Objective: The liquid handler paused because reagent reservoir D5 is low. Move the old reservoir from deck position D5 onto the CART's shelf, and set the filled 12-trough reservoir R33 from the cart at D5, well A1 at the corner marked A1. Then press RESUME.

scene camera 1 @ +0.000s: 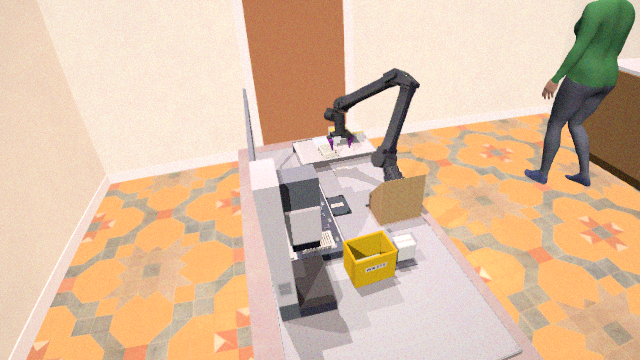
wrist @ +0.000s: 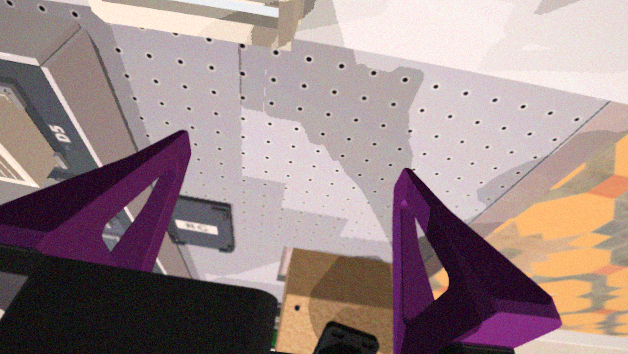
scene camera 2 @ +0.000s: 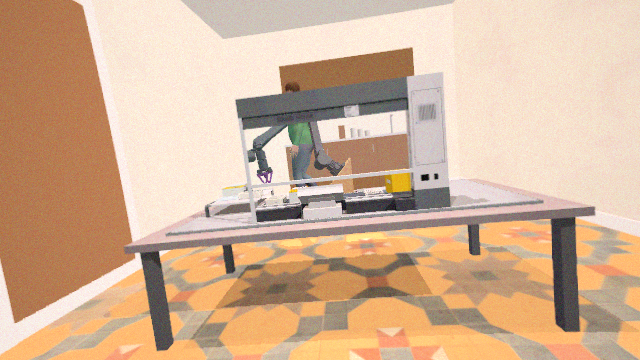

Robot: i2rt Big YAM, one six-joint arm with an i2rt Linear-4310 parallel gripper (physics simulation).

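Open and empty, the gripper (wrist: 296, 159) holds nothing. The scene has a dark RG plate (wrist: 199, 222) in it, as well as a cart shelf (scene camera 1: 307, 151), (wrist: 574, 53), the shelf being visible from both scene camera 1 and the wrist view.
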